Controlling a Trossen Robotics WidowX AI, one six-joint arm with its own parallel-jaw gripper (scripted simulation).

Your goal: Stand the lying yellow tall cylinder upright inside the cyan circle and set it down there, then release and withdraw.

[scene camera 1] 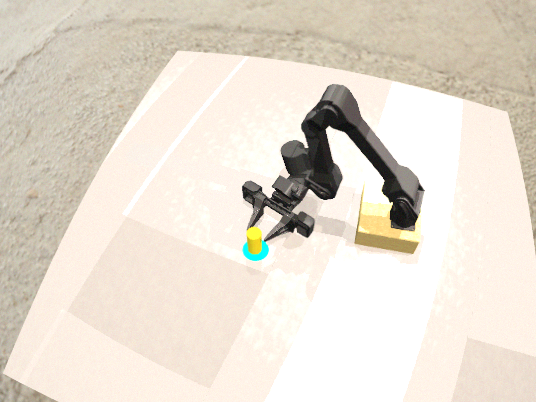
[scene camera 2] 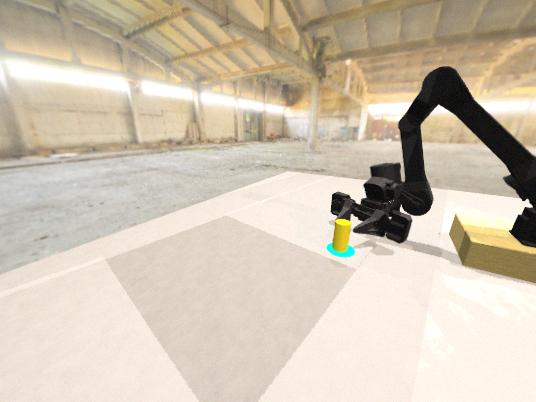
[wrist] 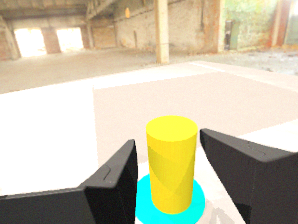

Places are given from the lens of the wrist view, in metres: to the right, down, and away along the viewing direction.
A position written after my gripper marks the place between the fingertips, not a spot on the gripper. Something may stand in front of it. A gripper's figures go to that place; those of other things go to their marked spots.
my gripper (wrist: 167, 140): 0.01, 0.02, 0.11
yellow tall cylinder (wrist: 171, 140): 0.01, 0.02, 0.10
